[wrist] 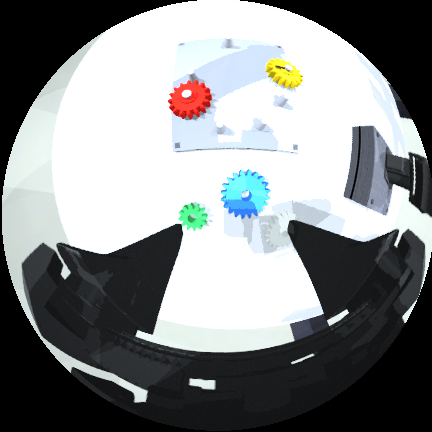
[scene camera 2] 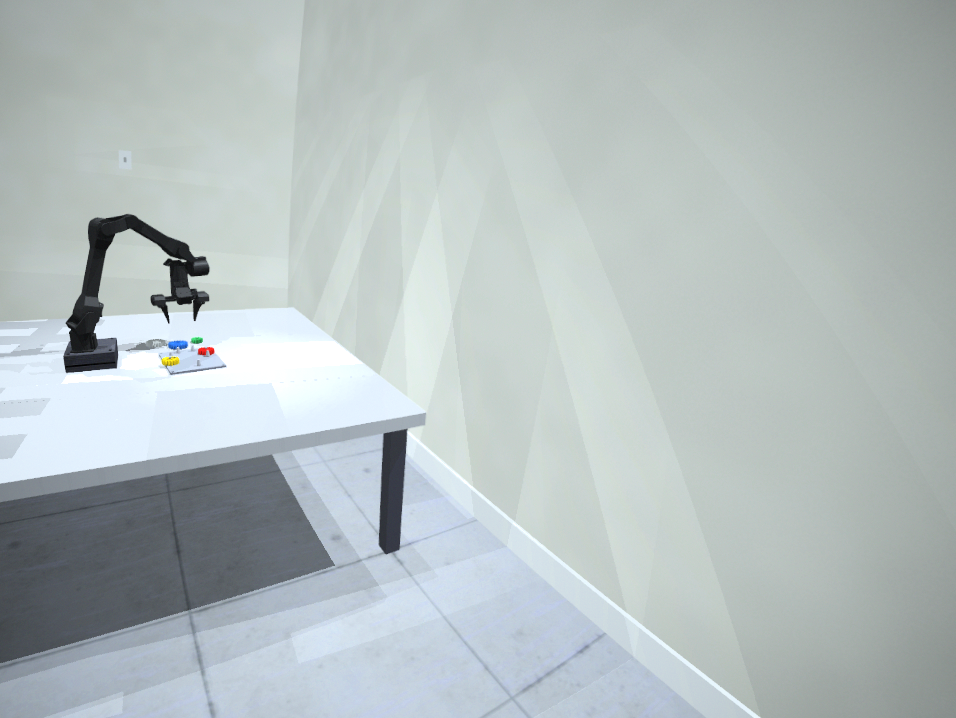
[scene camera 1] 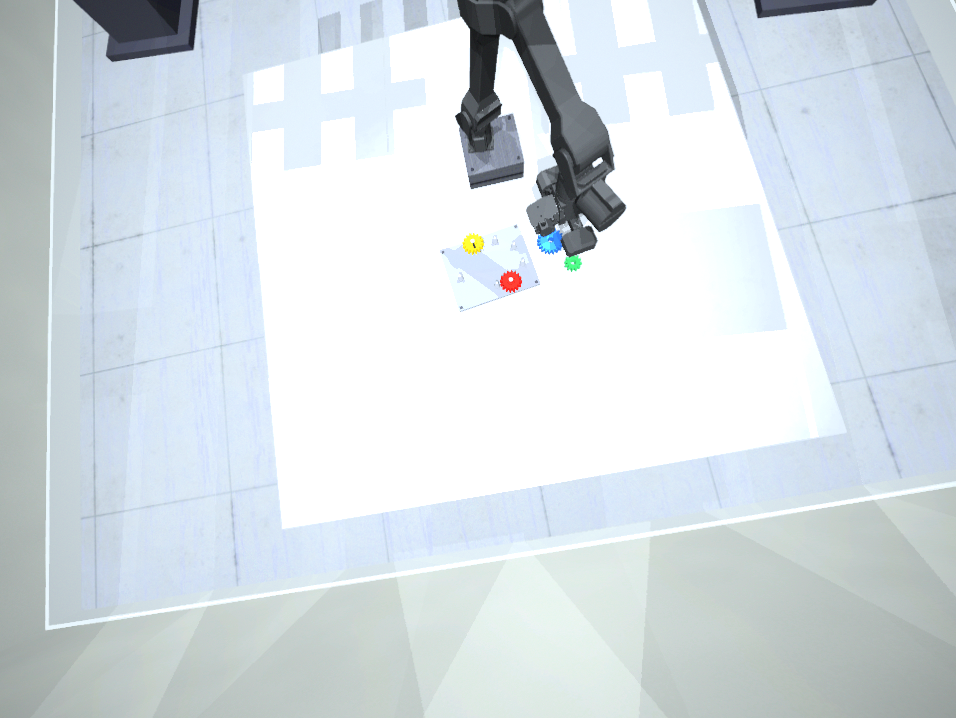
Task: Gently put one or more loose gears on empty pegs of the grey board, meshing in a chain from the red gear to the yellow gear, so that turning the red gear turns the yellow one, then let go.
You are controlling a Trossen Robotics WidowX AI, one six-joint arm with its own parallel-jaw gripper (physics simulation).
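Places are measured from the arm's base along level axes (x ahead, y left, z up), in metres.
Where they show: gripper, fingertip midpoint: [wrist: 236, 227] [scene camera 2: 181, 322] [scene camera 1: 560, 231]; arm's base, link origin: [wrist: 388, 168] [scene camera 2: 84, 348] [scene camera 1: 480, 140].
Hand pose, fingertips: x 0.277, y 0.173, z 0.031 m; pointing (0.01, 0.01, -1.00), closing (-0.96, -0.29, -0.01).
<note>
Things, the pixels of their top centre, and the offset from my fingertips. "spot": a spot on its surface instead. Level surfaces: height alone.
- grey board, top centre: [wrist: 241, 66] [scene camera 1: 487, 261] [scene camera 2: 189, 352] dx +0.032, dy -0.169, dz -0.057 m
- red gear, surface spot: [wrist: 190, 106] [scene camera 1: 516, 277] spot: dx +0.075, dy -0.101, dz -0.064 m
- yellow gear, top centre: [wrist: 287, 68] [scene camera 1: 472, 241] [scene camera 2: 170, 358] dx -0.024, dy -0.204, dz -0.062 m
- blue gear, top centre: [wrist: 245, 195] [scene camera 1: 550, 240] [scene camera 2: 178, 342] dx -0.016, dy -0.012, dz -0.070 m
- small green gear, top centre: [wrist: 191, 218] [scene camera 1: 573, 262] [scene camera 2: 196, 338] dx +0.045, dy +0.038, dz -0.070 m
- white gear, top centre: [wrist: 285, 232] [scene camera 2: 155, 340] dx -0.096, dy +0.025, dz -0.070 m
- white table, surface height: dz -0.087 m
The grey board [scene camera 1: 475, 289] [scene camera 2: 212, 364] [wrist: 200, 140] lies flat on the table. It bears the red gear [scene camera 1: 510, 281] [scene camera 2: 206, 350] [wrist: 190, 106], the yellow gear [scene camera 1: 472, 248] [scene camera 2: 170, 360] [wrist: 286, 80] and several empty pegs. The red and yellow gears are apart. Beside the board lie three loose gears: a blue gear [scene camera 1: 548, 243] [scene camera 2: 177, 344] [wrist: 245, 182], a small green gear [scene camera 1: 572, 263] [scene camera 2: 197, 340] [wrist: 186, 215] and a white gear [scene camera 2: 156, 343] [wrist: 273, 232], hidden under the arm in scene camera 1. My gripper [scene camera 2: 181, 321] [wrist: 236, 227] is open and empty, above the loose gears.
The arm's dark base [scene camera 1: 498, 158] [scene camera 2: 91, 357] [wrist: 367, 170] stands on the white table [scene camera 1: 463, 409] [scene camera 2: 324, 394], near the yellow gear's side of the board. The wall [scene camera 2: 579, 270] rises beyond the table's edge.
</note>
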